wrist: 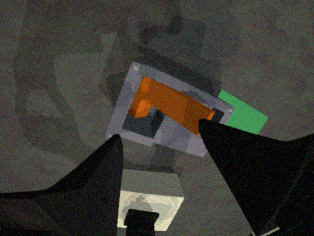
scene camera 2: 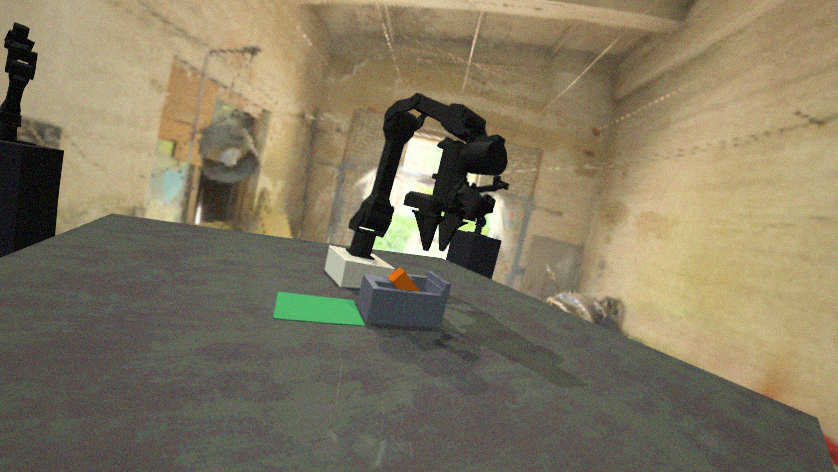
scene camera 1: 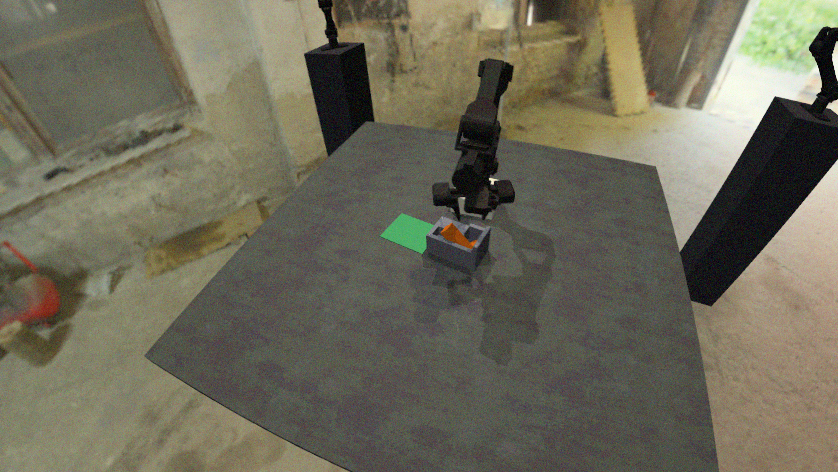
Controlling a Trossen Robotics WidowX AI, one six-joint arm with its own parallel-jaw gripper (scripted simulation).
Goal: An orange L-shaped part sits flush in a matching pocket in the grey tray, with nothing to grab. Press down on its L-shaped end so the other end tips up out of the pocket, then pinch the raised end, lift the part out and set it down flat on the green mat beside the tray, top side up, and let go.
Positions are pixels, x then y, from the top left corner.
Labels:
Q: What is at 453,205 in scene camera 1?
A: My gripper.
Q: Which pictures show my gripper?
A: The wrist view, scene camera 2 and scene camera 1: all of them.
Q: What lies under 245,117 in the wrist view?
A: A green mat.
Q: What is my gripper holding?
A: Nothing.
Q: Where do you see a green mat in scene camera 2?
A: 289,306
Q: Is my gripper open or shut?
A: Open.

